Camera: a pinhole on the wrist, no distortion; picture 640 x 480 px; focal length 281.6 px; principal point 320.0 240.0 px. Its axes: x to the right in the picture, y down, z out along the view. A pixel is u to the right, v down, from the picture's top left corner.
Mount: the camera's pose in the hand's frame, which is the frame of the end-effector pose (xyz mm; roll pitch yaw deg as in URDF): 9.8 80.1 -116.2 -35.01 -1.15 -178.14
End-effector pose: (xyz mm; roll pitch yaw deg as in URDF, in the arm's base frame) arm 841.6 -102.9 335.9 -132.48 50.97 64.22
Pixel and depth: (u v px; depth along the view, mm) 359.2 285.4 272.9
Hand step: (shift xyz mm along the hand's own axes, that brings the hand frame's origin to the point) -17.9 -113.5 82.8
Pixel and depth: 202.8 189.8 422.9
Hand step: 199.4 -94.7 269.8
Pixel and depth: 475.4 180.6 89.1
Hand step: -36.5 42.9 -31.5
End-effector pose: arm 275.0 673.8 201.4 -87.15 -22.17 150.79
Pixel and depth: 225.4 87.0 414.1
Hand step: 159.9 31.6 349.2
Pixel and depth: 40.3 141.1 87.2
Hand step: 98.9 58.0 -29.0
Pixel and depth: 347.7 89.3 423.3
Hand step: -20.4 21.8 361.2
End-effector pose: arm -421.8 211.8 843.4 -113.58 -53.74 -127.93
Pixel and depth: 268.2 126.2 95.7
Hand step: 30.2 57.5 -16.0
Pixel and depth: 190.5 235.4 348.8
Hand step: 182.2 -109.9 169.5
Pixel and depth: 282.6 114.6 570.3
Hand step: 101.6 -36.2 495.0
